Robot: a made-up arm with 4 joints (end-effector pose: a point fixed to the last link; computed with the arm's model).
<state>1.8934 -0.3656 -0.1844 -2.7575</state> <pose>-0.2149 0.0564 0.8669 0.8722 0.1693 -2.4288</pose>
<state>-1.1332 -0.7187 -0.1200 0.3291</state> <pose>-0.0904 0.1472 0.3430 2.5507 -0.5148 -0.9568</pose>
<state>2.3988 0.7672 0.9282 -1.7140</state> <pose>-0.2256 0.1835 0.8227 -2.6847 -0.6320 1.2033</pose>
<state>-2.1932 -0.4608 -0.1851 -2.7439</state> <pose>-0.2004 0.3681 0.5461 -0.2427 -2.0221 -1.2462</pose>
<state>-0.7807 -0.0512 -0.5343 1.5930</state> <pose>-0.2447 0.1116 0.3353 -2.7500 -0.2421 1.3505</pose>
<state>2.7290 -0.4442 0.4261 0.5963</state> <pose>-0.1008 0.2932 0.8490 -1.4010 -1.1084 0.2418</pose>
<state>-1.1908 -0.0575 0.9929 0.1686</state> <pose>-0.1130 0.1721 0.3552 1.4619 0.2799 -1.3197</pose>
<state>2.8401 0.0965 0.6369 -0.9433</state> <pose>-0.1681 0.3081 0.7825 -2.2795 -0.5458 1.5848</pose>
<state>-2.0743 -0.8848 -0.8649 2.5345</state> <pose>-0.1239 0.4356 0.5388 -1.5011 -1.2449 -1.1367</pose>
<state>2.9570 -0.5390 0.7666 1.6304</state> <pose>-0.0872 0.3008 0.8248 -1.2025 -1.8514 -0.6818</pose>
